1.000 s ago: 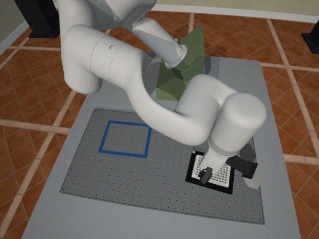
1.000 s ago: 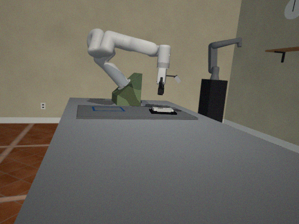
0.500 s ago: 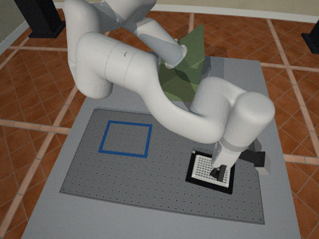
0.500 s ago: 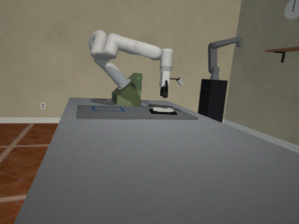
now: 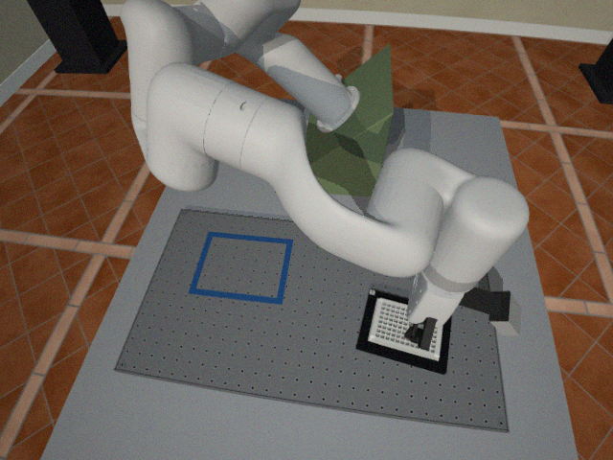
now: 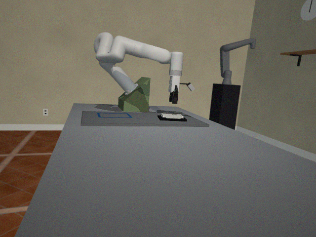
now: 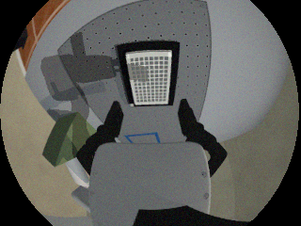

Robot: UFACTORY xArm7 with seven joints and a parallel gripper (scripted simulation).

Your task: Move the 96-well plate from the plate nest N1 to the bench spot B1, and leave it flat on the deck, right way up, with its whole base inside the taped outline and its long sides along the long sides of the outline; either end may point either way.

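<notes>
My gripper is now 9 cm above the white 96-well plate. The rest, counted from my hand: black plate nest (10 cm below).
</notes>
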